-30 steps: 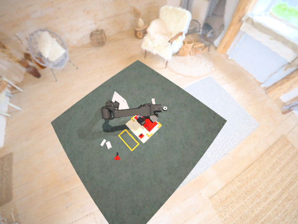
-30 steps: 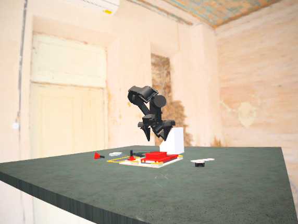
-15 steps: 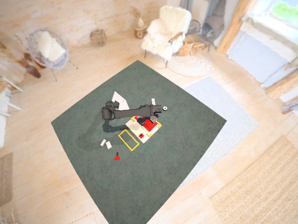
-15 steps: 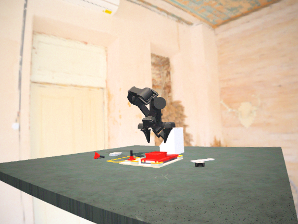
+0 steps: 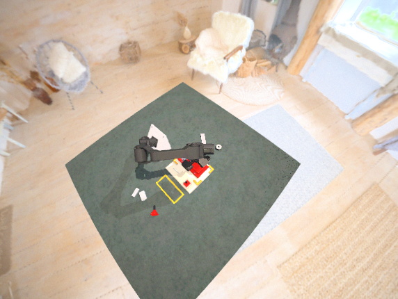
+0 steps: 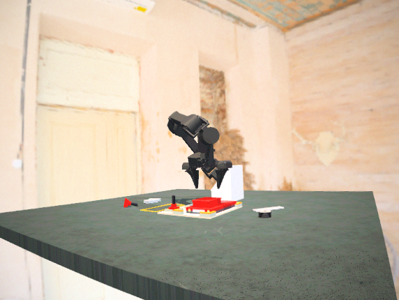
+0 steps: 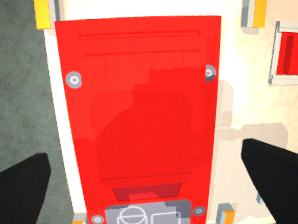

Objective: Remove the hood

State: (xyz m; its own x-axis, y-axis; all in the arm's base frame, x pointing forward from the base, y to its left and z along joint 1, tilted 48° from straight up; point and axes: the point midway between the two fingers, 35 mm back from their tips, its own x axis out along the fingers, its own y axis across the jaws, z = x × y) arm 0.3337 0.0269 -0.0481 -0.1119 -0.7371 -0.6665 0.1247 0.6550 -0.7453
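The red hood lies 5 cm below my gripper tip. The rest, counted from my gripper tip: black wheel 22 cm to the left, 8 cm below, 4 cm ahead; then white strip 20 cm to the left, 9 cm behind, 8 cm below.
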